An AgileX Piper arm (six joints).
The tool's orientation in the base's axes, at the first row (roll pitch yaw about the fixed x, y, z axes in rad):
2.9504 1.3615 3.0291
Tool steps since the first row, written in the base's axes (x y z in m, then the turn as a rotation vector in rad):
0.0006 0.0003 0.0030 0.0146 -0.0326 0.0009
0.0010 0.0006 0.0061 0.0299 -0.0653 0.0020
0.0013 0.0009 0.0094 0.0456 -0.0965 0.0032
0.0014 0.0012 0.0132 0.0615 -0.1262 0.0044
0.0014 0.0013 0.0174 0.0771 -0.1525 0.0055
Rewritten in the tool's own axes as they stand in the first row. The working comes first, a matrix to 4 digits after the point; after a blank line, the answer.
The tool's axes in the first row as the columns of a matrix, in the base's axes (used below as rounded here):
-0.2065 -0.0745 0.9756
0.0233 0.9964 0.0810
-0.9782 0.0395 -0.2040

-0.0031 0.0004 0.0000 -0.0047 -0.0335 0.0114
-0.0062 0.0008 -0.0002 -0.0097 -0.0672 0.0235
-0.0094 0.0012 -0.0006 -0.0148 -0.0994 0.0360
-0.0132 0.0016 -0.0012 -0.0199 -0.1302 0.0489
-0.0173 0.0019 -0.0021 -0.0249 -0.1575 0.0617

